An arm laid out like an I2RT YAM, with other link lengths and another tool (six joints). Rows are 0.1 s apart.
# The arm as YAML. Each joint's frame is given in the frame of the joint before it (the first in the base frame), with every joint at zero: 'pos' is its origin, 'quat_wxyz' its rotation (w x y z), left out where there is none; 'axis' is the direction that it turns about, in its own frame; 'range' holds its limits. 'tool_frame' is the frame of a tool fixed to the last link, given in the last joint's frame.
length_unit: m
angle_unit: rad
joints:
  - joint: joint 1
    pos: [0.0, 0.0, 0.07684]
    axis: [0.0, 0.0, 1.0]
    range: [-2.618, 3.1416]
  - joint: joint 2
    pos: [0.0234, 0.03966, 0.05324]
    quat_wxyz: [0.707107, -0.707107, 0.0, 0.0]
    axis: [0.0, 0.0, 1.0]
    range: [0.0, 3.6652]
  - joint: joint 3
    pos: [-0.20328, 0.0, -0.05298]
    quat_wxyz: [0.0, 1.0, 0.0, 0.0]
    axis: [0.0, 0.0, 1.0]
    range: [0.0, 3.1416]
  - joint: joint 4
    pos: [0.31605, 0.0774, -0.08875]
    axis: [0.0, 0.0, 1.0]
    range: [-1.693, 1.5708]
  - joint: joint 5
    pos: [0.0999, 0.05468, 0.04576]
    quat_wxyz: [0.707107, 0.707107, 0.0, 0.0]
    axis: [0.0, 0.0, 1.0]
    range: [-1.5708, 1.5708]
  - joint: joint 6
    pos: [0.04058, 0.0, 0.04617]
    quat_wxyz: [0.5, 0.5, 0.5, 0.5]
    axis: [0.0, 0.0, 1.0]
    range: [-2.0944, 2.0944]
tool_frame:
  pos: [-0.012, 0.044, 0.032]
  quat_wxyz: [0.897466, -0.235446, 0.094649, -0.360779]
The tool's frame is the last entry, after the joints.
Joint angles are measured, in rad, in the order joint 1, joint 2, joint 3, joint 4, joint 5, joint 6. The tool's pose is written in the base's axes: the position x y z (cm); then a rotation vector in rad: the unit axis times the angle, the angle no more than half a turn. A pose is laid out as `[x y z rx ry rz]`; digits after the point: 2 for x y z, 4 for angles.
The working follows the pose.
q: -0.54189, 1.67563, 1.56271, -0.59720, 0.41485, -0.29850
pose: [40.13 -24.27 23.74 1.6751 -1.5526 0.6658]
Where each joint sits with the arm in this pose, in the base's axes (m; each line is computed from the numbers above, not from the rounded line before):
joint 1: 0.0000 0.0000 0.0768
joint 2: 0.0405 0.0219 0.1301
joint 3: 0.0314 -0.0345 0.3322
joint 4: 0.3537 -0.1249 0.3735
joint 5: 0.4255 -0.2215 0.3499
joint 6: 0.4154 -0.2346 0.2907
the tool: 0.4013 -0.2427 0.2374

